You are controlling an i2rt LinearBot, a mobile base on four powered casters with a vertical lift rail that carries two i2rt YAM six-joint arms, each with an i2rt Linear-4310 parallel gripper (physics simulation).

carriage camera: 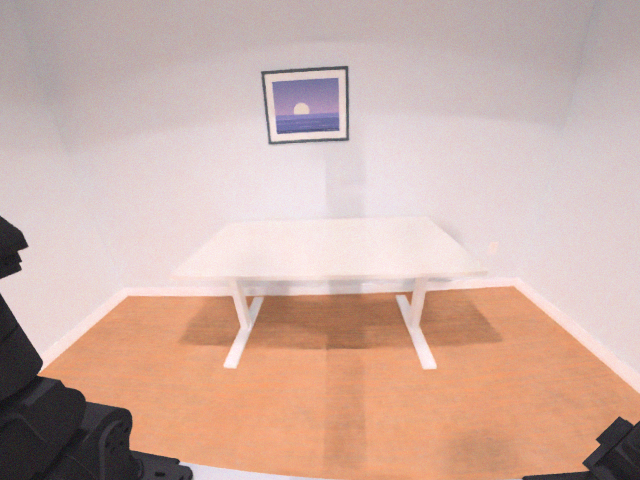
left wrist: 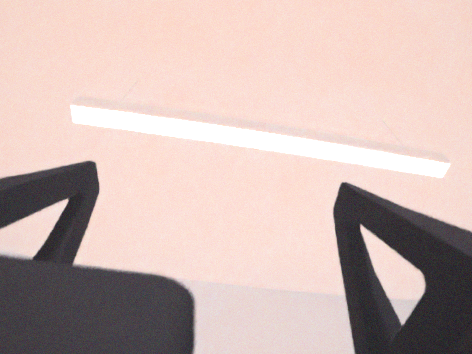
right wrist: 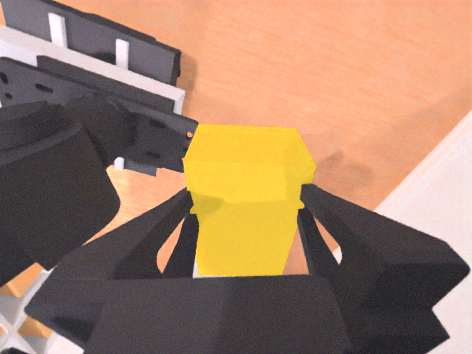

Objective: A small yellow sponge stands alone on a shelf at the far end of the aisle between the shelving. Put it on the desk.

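Places are measured from the left arm's base along level axes (x ahead, y left, z up), in metres.
Pixels of known places: left gripper, fingertip midpoint: (left wrist: 217, 185); right gripper, fingertip midpoint: (right wrist: 245, 186); right arm's base, link origin: (right wrist: 108, 121).
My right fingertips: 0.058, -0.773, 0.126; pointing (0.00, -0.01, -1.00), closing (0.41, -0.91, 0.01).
Behind a point stands the place of what it marks, as x, y, z.
The yellow sponge (right wrist: 244, 165) @(0.082, -0.763, 0.143) is in the middle of the right wrist view, held between the two dark fingers of my right gripper (right wrist: 245, 186) @(0.058, -0.773, 0.126), which is shut on it. Orange floor shows beyond and below it. My left gripper (left wrist: 217, 185) @(0.012, -0.003, 0.446) is open in the left wrist view, its fingers wide apart with nothing between them, pointing up at the ceiling. The white desk (carriage camera: 330, 248) @(1.065, -0.263, -0.148) stands ahead in the middle of the carriage view, against the far wall. My right gripper and the sponge do not show in the carriage view.
A framed sunset picture (carriage camera: 308, 105) @(1.573, -0.129, 0.632) hangs above the desk. Two white desk feet (carriage camera: 238, 347) (carriage camera: 422, 348) reach forward on the wooden floor (carriage camera: 289, 403) @(0.616, -0.037, -0.868). White walls stand on both sides. A ceiling light (left wrist: 260, 141) @(0.405, -0.112, 1.210) shows in the left wrist view. My dark base parts (right wrist: 95, 35) show in the right wrist view.
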